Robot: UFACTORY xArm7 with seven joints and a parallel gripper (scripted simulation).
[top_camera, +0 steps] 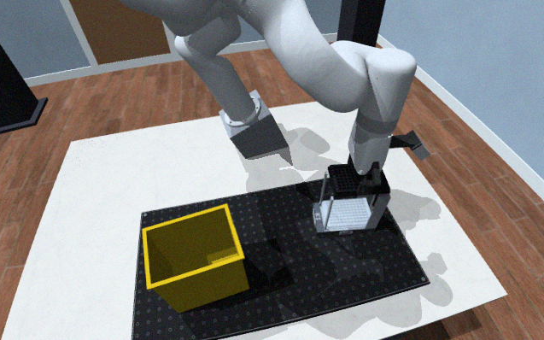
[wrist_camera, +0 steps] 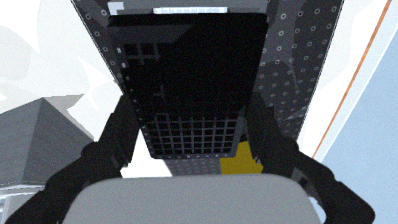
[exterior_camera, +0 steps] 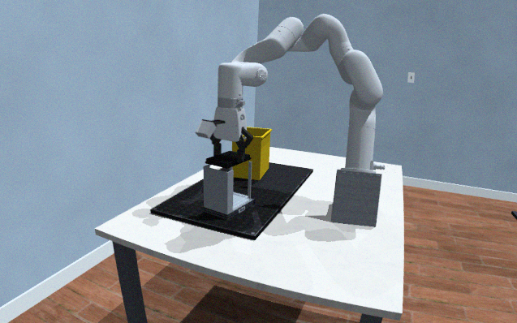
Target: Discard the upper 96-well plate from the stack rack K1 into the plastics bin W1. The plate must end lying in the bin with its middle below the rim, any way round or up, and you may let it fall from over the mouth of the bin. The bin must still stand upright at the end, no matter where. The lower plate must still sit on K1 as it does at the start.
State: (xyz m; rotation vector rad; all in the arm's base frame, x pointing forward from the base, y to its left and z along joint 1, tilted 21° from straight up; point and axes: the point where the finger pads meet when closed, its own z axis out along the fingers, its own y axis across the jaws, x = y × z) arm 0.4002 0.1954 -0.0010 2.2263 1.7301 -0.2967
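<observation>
My hand is 20 mm short of the tall grey back wall, 60 mm to the right of it and 100 mm above it. Round my hand: thin post (50 mm behind, 50 mm to the right, 100 mm below); black 96-well plate (10 mm below); white 96-well plate (160 mm below).
</observation>
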